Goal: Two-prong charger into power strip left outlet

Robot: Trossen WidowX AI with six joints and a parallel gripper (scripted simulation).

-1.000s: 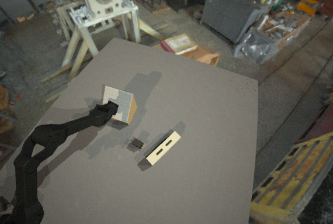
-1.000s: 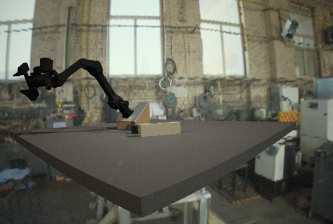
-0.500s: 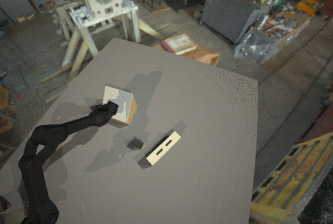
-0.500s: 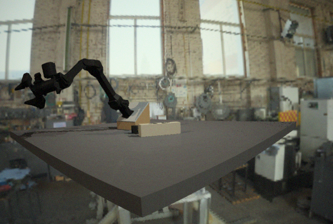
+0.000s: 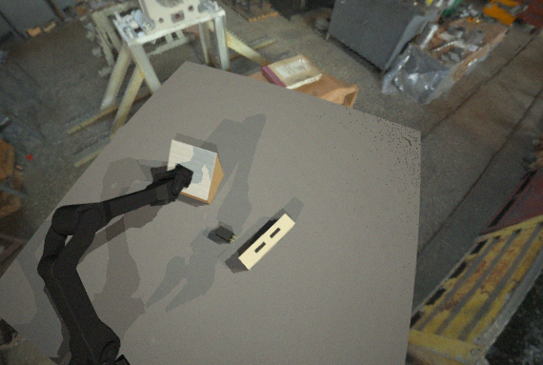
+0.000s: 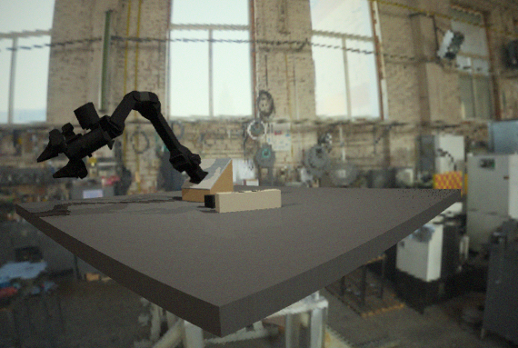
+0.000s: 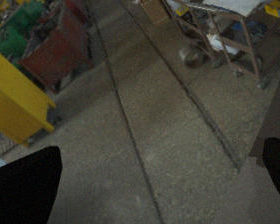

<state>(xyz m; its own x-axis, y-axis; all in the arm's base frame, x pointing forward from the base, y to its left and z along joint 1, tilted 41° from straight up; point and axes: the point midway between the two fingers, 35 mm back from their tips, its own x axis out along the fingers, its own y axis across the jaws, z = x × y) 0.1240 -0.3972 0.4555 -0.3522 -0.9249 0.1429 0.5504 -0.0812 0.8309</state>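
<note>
Now: the black two-prong charger 11 cm ahead of my gripper tip, 53 cm to the left of it and 12 cm below it.
</note>
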